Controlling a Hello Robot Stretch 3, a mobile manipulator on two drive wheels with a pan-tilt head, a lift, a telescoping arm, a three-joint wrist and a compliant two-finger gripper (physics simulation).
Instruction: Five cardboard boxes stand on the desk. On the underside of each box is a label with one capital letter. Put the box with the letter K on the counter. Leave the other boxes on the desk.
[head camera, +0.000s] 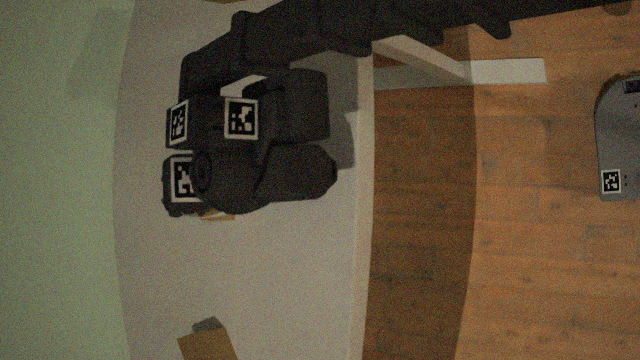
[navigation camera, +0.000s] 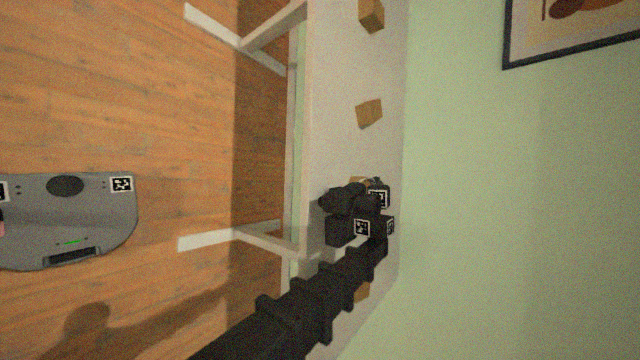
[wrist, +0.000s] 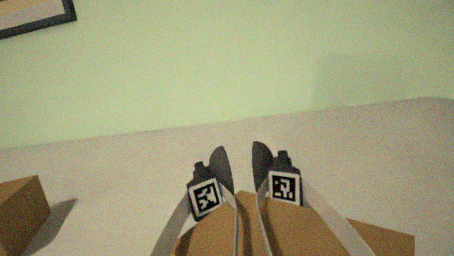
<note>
In view: the gripper (head camera: 168, 190) and a white desk (head camera: 295, 272).
The gripper is seen too in the navigation camera view (navigation camera: 378, 187) and in the wrist view (wrist: 240, 161). The white desk is seen too in the navigation camera view (navigation camera: 345, 66) and in the wrist view (wrist: 378, 163).
</note>
